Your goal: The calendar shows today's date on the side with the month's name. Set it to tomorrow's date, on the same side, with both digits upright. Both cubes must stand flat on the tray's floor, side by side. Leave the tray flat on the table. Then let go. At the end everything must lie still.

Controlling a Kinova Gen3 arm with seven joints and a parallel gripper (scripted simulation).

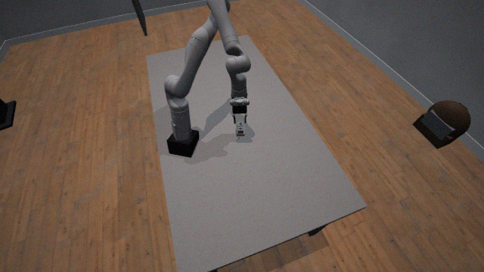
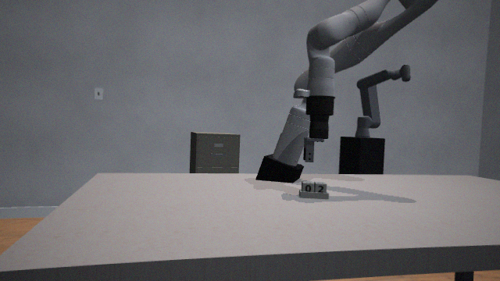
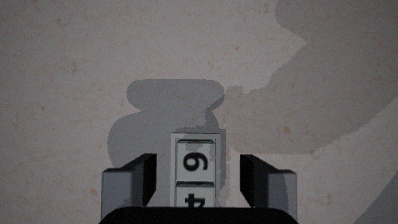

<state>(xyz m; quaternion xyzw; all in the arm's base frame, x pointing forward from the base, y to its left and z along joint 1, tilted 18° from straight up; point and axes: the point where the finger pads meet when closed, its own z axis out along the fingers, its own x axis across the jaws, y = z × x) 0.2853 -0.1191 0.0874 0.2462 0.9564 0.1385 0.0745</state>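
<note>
Right now the digit cube is 90 mm below my hand. The rest, counted from my hand: calendar tray: 10 mm ahead, 20 mm to the left, 110 mm below.
</note>
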